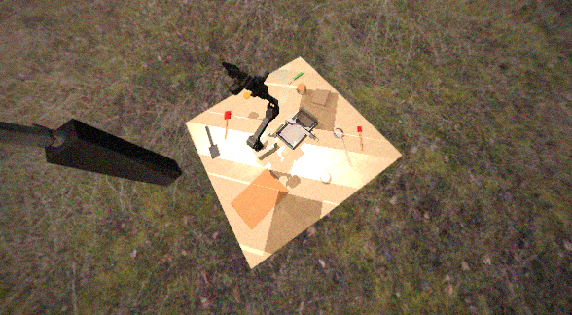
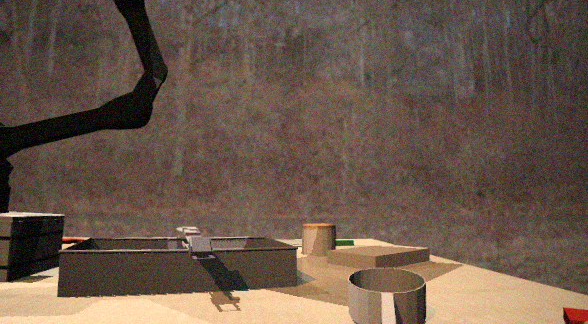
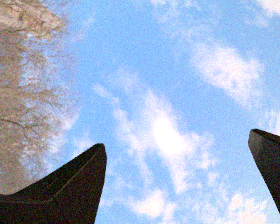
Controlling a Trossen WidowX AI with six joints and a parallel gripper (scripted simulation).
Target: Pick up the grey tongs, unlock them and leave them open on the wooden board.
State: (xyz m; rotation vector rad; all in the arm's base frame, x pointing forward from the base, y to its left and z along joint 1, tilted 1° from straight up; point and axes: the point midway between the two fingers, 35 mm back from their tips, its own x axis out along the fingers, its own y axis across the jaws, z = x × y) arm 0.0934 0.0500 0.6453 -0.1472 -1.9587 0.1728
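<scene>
Now: gripper tip 74 cm above the roasting tin, 23 cm short of it and 14 cm to the left of it. Round my gripper tip: jar: 73 cm below, 54 cm ahead, 11 cm to the left.
</scene>
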